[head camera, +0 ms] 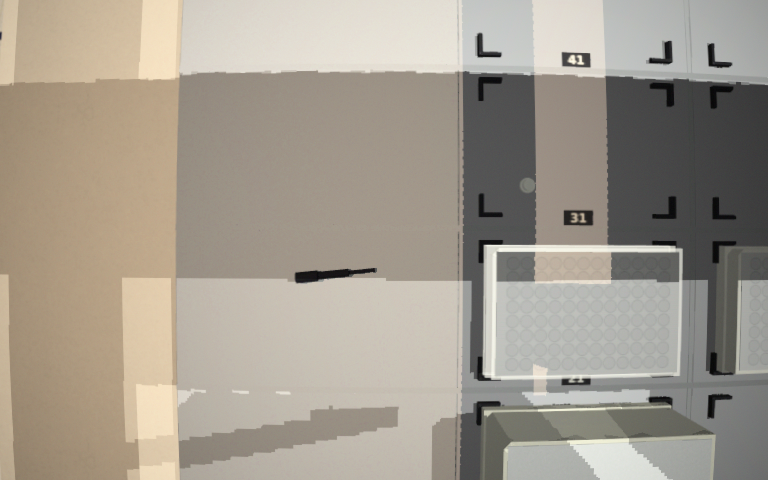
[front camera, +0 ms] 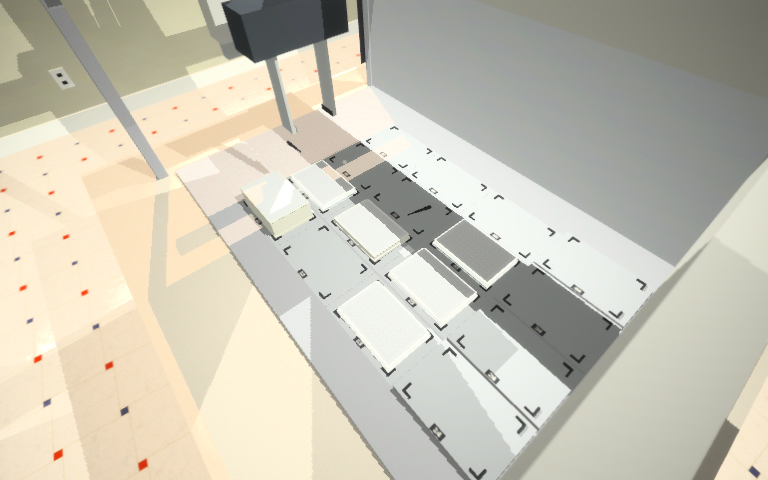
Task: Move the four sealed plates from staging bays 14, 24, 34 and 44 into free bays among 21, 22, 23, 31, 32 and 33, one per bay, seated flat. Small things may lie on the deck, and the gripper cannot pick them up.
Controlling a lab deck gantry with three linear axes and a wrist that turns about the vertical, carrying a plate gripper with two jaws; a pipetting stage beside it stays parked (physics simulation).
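Pixels of known places: gripper, fingertip midpoint: (front camera: pixel 310 120); robot's base, link origin: (front camera: pixel 245 202).
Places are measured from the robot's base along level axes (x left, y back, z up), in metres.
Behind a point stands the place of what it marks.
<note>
Flat pale plates lie in bay 21 (front camera: pixel 321 186) @(x 0.140, y -0.076, z 0.014 m) (head camera: pixel 589 331) @(x 0.139, y -0.064, z 0.014 m), bay 23 (front camera: pixel 430 288) @(x 0.139, y -0.400, z 0.014 m) and bay 33 (front camera: pixel 475 251) @(x 0.252, y -0.397, z 0.014 m). A thicker pale plate (front camera: pixel 368 232) @(x 0.136, y -0.239, z 0.014 m) (head camera: pixel 756 328) @(x 0.139, y -0.180, z 0.014 m) lies in bay 22; part of it shows at the head view's right edge. All four look level within their corner marks. In the front view, staging bays 14 (front camera: pixel 453 401) @(x 0.039, y -0.544, z 0.015 m), 24 (front camera: pixel 509 367) @(x 0.132, y -0.563, z 0.014 m), 34 (front camera: pixel 557 316) @(x 0.252, y -0.562, z 0.014 m) and 44 (front camera: pixel 600 277) @(x 0.368, y -0.567, z 0.014 m) hold no plates. My gripper (front camera: pixel 310 120) @(x 0.150, y -0.064, z 0.160 m) is at the far end of the deck, its jaws wide apart with no plate between them; the head view does not show them.
A tall pale block (front camera: pixel 277 200) @(x 0.041, y -0.082, z 0.042 m) (head camera: pixel 606 458) @(x 0.073, y -0.060, z 0.042 m) stands in bay 11, and another plate (front camera: pixel 384 325) @(x 0.040, y -0.401, z 0.014 m) lies in bay 13. A dark thin tool (front camera: pixel 419 211) @(x 0.252, y -0.255, z 0.004 m) lies in bay 32, another (front camera: pixel 293 146) @(x 0.172, y 0.097, z 0.004 m) (head camera: pixel 334 275) @(x 0.173, y 0.097, z 0.005 m) beyond the bays. A small disc (head camera: pixel 527 185) @(x 0.231, y -0.028, z 0.004 m) lies in bay 31.
</note>
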